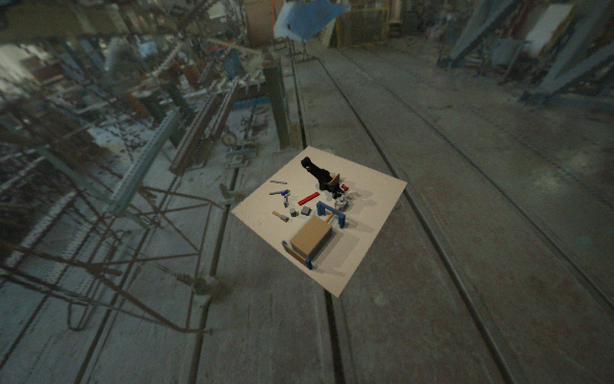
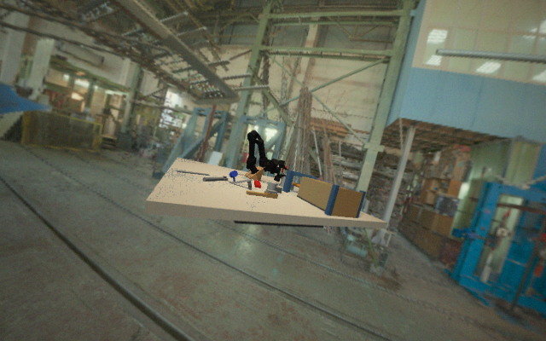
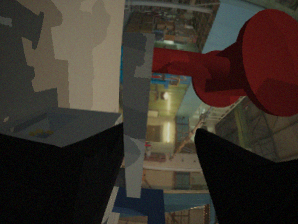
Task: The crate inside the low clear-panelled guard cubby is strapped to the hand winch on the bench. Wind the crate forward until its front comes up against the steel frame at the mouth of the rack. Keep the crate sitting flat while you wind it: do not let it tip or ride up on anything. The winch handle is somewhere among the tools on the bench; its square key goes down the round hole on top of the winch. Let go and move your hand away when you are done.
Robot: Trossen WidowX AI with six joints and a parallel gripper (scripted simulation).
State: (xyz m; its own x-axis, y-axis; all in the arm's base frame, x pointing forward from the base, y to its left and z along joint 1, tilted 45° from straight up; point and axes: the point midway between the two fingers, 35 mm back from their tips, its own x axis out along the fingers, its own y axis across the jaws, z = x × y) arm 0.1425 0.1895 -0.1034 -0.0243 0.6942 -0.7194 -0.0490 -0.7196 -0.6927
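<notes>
My gripper tip is 1 cm past the winch handle, 1 cm to the left of it and 1 cm above it. From my gripper tip the other things lie so: red knob: 5 cm behind, 2 cm to the right, 2 cm above; then blue steel frame: 21 cm ahead, 2 cm below; then grey winch: 4 cm ahead, 1 cm to the right, 10 cm below.
</notes>
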